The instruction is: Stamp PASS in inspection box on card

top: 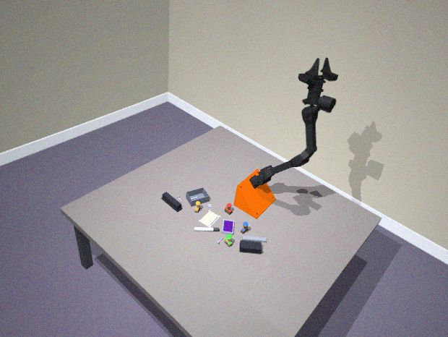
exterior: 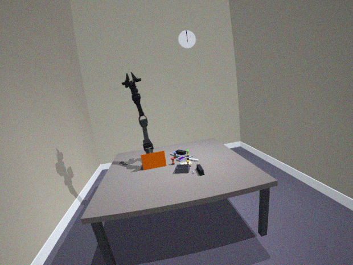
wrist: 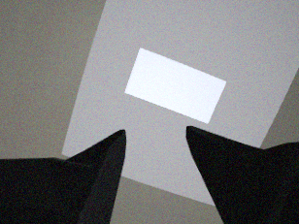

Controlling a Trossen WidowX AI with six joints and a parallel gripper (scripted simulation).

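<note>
Right now my gripper tip is 460 mm short of the green-knobbed PASS stamp, 40 mm to the left of it and 890 mm above it. From my gripper tip the other things lie so: purple ink pad (370 mm ahead, 110 mm to the right, 900 mm below); blue-knobbed stamp (330 mm ahead, 30 mm to the right, 890 mm below); black box (410 mm ahead, 70 mm to the left, 890 mm below).
</note>
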